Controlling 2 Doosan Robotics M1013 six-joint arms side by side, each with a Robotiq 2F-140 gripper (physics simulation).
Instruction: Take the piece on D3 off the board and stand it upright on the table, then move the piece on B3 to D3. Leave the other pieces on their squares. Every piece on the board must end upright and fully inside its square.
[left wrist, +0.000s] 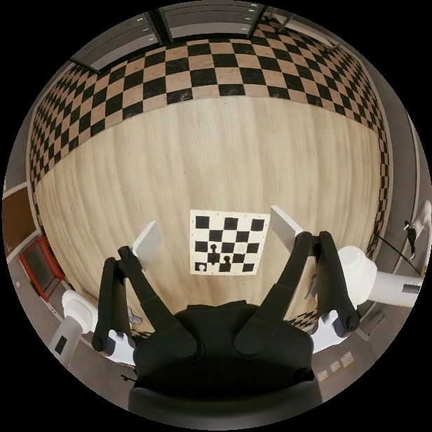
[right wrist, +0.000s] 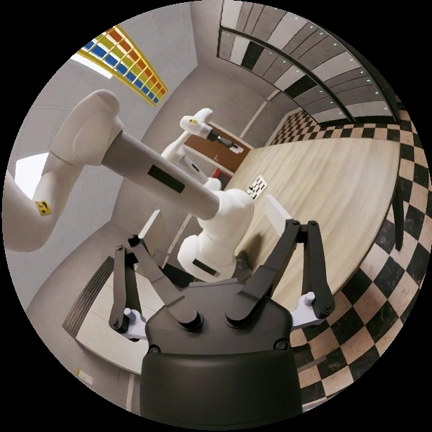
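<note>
The chessboard (left wrist: 216, 223) (right wrist: 257, 187) lies on the table. In the left wrist view, a black piece (left wrist: 213, 248) stands upright on it, and a shorter black piece (left wrist: 227, 260) stands in the row nearest the gripper. A white piece (left wrist: 201, 268) is on the near left corner square. A faint pale piece (left wrist: 241, 247) seems to stand on a light square at the right. Square labels are too small to read. My left gripper (left wrist: 213, 223) (right wrist: 240, 151) is open and empty, high above the board. My right gripper (right wrist: 212, 211) is open and empty, far from the board.
The wooden table (left wrist: 220, 145) (right wrist: 330, 200) carries the board. White arm links (left wrist: 392, 289) (right wrist: 220, 230) show beside the table. A checkered floor (left wrist: 202, 77) (right wrist: 400, 300) lies beyond the table edge, with dark cabinets behind it.
</note>
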